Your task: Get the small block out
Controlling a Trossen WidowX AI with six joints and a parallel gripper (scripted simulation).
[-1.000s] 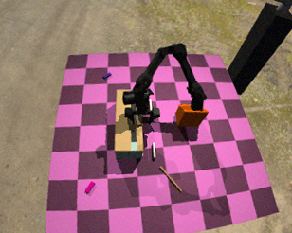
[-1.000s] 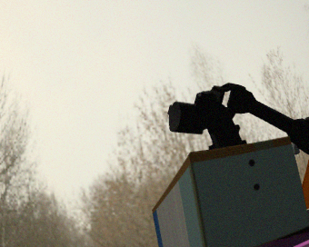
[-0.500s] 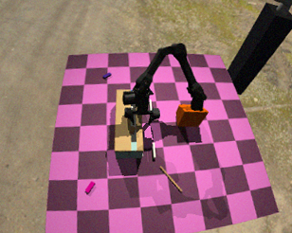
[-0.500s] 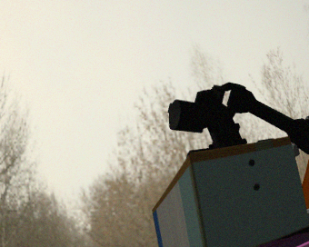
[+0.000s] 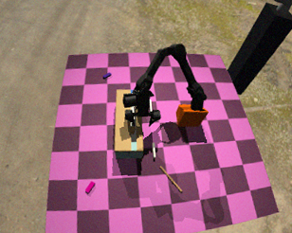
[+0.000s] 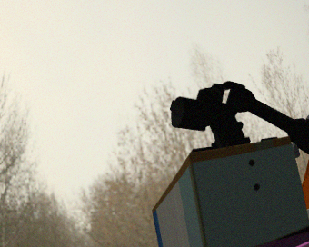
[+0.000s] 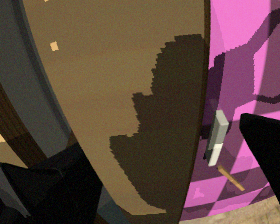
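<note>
Right now the box is 40 mm ahead of my gripper tip, 30 mm to the right of it and 30 mm below it. From my gripper tip the other things lie so: tan stick (260 mm to the left, 180 mm behind, 90 mm below).
</note>
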